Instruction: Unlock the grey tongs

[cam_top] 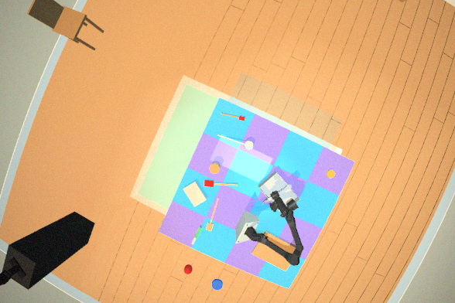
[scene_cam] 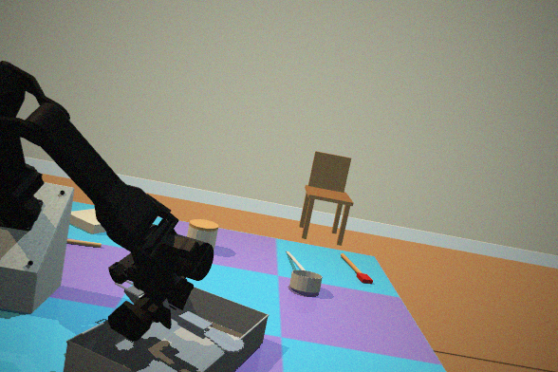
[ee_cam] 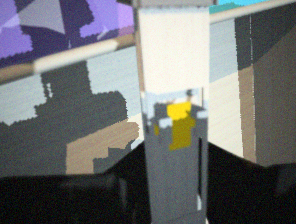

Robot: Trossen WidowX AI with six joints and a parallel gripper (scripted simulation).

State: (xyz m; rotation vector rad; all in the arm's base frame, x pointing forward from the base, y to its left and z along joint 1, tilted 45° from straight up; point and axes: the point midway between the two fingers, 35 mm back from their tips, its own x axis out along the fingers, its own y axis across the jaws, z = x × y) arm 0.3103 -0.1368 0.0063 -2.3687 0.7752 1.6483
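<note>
Now: the roasting tin 5 cm to the right of my gripper tip, 2 cm ahead of it and 1 cm below it. From my gripper tip the other things lie so: yellow lock piece: 3 cm behind, 3 cm above; lidded canister: 52 cm to the left, 1 cm behind; wooden board: 48 cm behind, 27 cm to the right, 3 cm below.
</note>
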